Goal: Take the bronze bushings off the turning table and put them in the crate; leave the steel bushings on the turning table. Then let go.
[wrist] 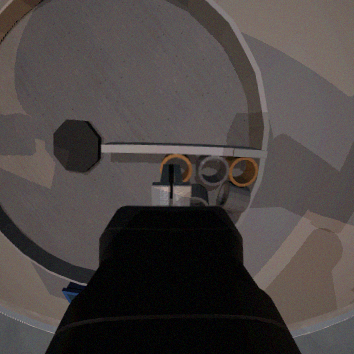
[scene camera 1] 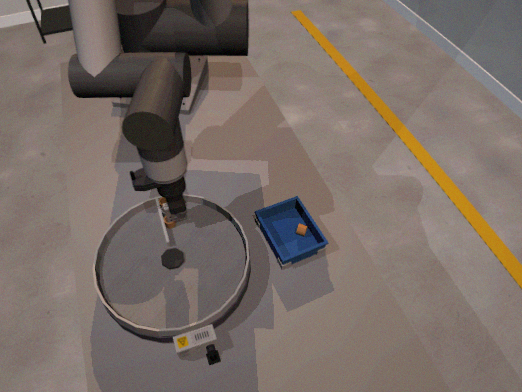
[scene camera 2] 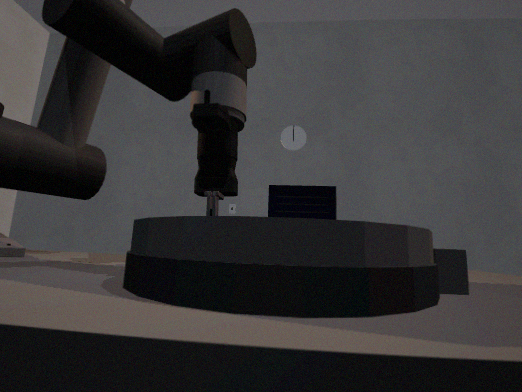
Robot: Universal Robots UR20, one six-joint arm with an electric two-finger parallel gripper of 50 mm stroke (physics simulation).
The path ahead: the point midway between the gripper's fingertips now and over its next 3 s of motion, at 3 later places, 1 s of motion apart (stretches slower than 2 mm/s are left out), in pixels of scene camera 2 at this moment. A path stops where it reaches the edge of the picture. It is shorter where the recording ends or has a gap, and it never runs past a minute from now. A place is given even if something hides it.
My gripper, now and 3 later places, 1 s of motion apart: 212,229; 226,227; 219,212; 219,222
